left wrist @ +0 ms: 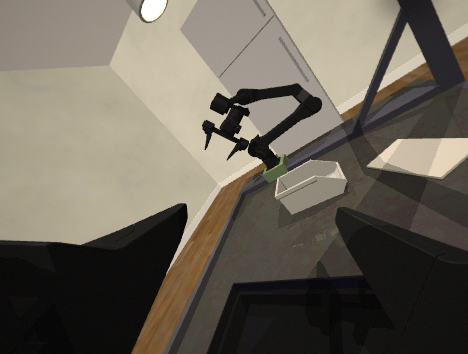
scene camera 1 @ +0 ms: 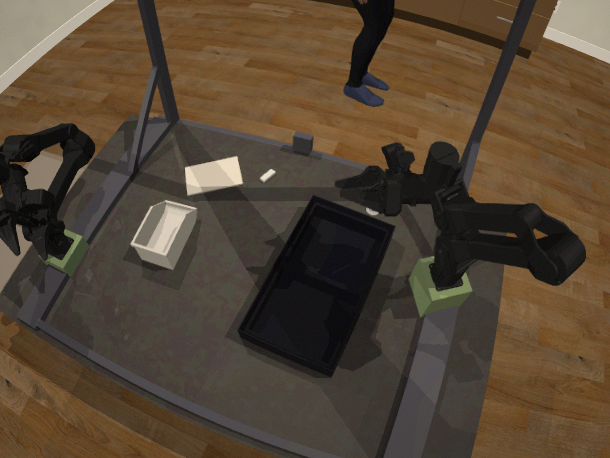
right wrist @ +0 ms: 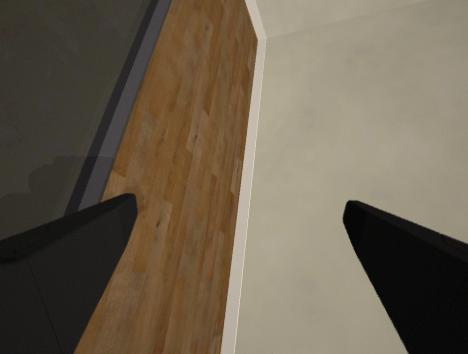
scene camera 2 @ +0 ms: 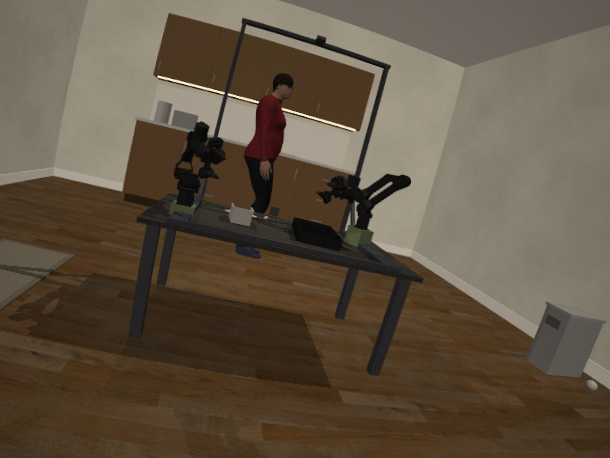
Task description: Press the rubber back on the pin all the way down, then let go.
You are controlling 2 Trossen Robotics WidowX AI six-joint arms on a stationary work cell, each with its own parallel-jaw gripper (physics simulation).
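No pin or rubber back can be made out in any view. A small white block lies near the table's far edge in scene camera 1. A white rounded thing shows partly under my left gripper; what it is I cannot tell. My left gripper is open and empty, raised above the table by the black tray's far end. My right gripper is open and empty, raised by its own base at the left, away from the white block.
A black divided tray lies right of the middle in scene camera 1. A white open box and a flat cream sheet lie left of it. Frame posts rise at both sides.
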